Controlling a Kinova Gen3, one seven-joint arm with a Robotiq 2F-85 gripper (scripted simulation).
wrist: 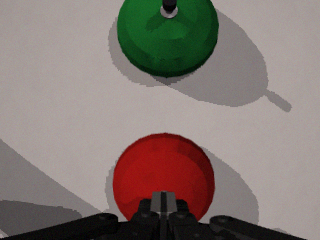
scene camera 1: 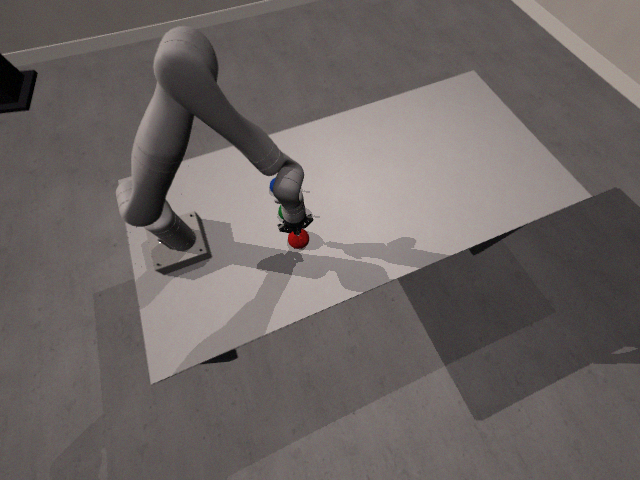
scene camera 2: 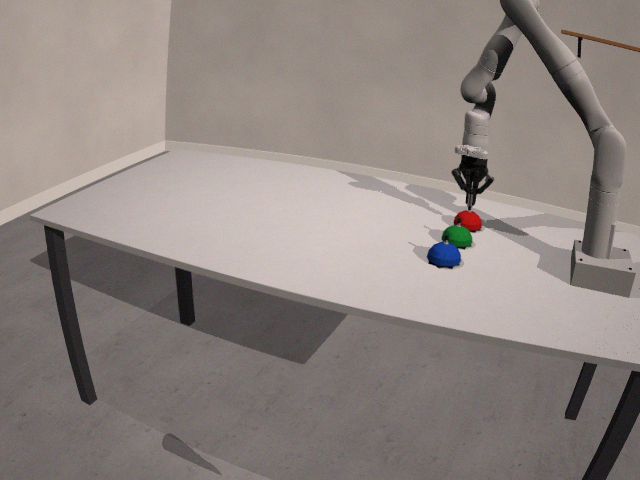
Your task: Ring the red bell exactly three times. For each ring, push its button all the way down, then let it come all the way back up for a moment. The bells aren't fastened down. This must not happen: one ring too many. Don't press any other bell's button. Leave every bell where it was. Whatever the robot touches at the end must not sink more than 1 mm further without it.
Note:
The pictures show: my gripper, a blue bell and a red bell.
My gripper also shows in the wrist view.

